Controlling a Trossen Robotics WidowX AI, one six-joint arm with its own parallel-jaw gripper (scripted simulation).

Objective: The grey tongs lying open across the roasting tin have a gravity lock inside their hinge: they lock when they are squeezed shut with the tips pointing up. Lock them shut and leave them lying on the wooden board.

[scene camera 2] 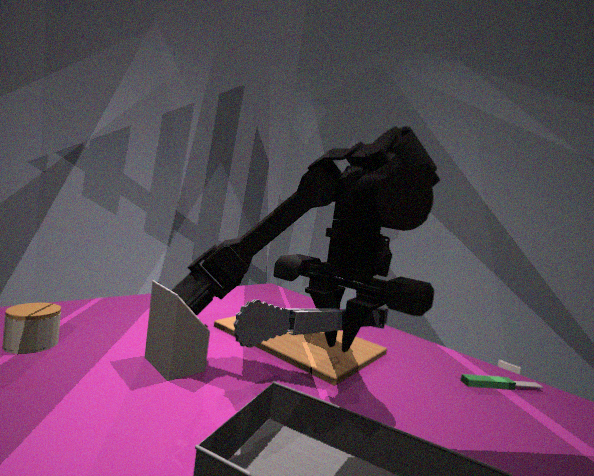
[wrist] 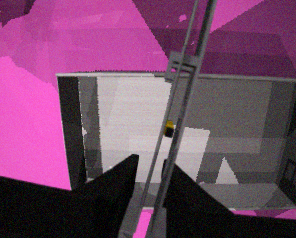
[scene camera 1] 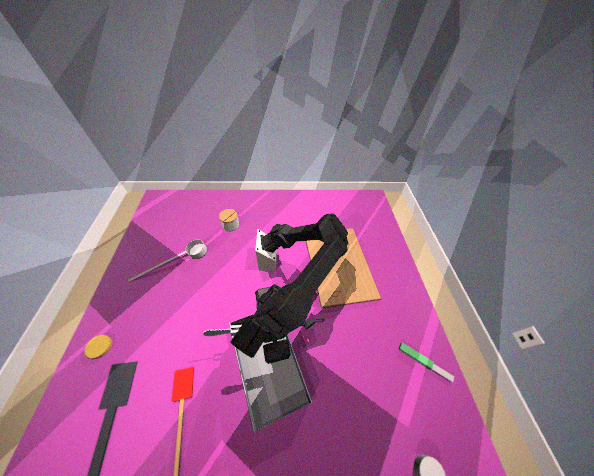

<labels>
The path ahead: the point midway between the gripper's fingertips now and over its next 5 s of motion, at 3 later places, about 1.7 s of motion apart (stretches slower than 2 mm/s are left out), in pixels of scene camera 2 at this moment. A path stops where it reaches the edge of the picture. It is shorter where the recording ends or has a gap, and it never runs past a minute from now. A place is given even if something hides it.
My gripper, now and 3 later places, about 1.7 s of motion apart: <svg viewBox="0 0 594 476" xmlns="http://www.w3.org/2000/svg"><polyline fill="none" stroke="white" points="338,348 348,288 356,302 314,283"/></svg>
</labels>
